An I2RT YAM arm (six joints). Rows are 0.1 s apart.
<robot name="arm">
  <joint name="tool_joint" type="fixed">
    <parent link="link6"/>
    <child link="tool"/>
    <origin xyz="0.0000 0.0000 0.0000" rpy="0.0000 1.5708 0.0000"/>
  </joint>
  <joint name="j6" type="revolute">
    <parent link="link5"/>
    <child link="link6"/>
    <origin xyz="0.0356 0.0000 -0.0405"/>
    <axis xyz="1 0 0"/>
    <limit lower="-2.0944" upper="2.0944"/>
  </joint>
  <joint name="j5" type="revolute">
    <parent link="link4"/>
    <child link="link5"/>
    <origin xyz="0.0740 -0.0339 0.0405"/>
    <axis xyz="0 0 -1"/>
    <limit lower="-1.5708" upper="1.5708"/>
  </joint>
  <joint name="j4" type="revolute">
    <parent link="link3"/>
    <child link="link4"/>
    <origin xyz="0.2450 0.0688 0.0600"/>
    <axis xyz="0 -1 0"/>
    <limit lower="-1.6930" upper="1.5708"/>
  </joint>
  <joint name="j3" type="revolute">
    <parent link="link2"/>
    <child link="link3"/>
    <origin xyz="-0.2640 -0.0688 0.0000"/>
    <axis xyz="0 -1 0"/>
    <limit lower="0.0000" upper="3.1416"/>
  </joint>
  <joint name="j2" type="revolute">
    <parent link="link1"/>
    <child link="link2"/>
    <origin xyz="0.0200 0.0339 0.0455"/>
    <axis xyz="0 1 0"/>
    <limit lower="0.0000" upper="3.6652"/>
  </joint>
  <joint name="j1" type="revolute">
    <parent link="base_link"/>
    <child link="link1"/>
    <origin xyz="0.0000 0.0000 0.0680"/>
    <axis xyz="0 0 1"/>
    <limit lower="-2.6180" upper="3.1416"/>
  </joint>
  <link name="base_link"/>
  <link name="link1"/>
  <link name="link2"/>
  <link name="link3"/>
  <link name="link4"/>
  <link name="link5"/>
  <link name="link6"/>
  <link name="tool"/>
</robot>
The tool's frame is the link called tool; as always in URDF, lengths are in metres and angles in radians.
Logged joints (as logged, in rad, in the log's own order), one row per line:
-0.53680 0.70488 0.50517 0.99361 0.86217 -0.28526
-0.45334 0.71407 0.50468 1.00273 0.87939 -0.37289
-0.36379 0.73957 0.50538 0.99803 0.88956 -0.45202
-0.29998 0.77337 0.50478 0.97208 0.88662 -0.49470
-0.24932 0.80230 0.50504 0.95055 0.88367 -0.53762
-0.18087 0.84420 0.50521 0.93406 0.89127 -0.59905
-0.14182 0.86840 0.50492 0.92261 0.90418 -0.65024
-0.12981 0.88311 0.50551 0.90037 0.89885 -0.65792
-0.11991 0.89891 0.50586 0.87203 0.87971 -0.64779
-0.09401 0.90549 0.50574 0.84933 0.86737 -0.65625
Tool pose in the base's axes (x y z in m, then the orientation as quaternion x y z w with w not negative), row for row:
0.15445 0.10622 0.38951 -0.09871 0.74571 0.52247 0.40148
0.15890 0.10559 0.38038 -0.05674 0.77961 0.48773 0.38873
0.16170 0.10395 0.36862 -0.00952 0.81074 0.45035 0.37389
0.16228 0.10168 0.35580 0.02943 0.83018 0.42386 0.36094
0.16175 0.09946 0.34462 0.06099 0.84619 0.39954 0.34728
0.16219 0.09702 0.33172 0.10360 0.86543 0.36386 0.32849
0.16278 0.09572 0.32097 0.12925 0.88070 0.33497 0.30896
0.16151 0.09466 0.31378 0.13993 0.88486 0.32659 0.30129
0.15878 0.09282 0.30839 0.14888 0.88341 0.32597 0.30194
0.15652 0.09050 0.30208 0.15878 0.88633 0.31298 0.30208
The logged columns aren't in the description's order. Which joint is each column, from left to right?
Columns, left to right: j5, j6, j1, j3, j2, j4.
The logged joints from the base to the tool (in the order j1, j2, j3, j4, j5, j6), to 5 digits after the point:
0.50517 0.86217 0.99361 -0.28526 -0.53680 0.70488
0.50468 0.87939 1.00273 -0.37289 -0.45334 0.71407
0.50538 0.88956 0.99803 -0.45202 -0.36379 0.73957
0.50478 0.88662 0.97208 -0.49470 -0.29998 0.77337
0.50504 0.88367 0.95055 -0.53762 -0.24932 0.80230
0.50521 0.89127 0.93406 -0.59905 -0.18087 0.84420
0.50492 0.90418 0.92261 -0.65024 -0.14182 0.86840
0.50551 0.89885 0.90037 -0.65792 -0.12981 0.88311
0.50586 0.87971 0.87203 -0.64779 -0.11991 0.89891
0.50574 0.86737 0.84933 -0.65625 -0.09401 0.90549

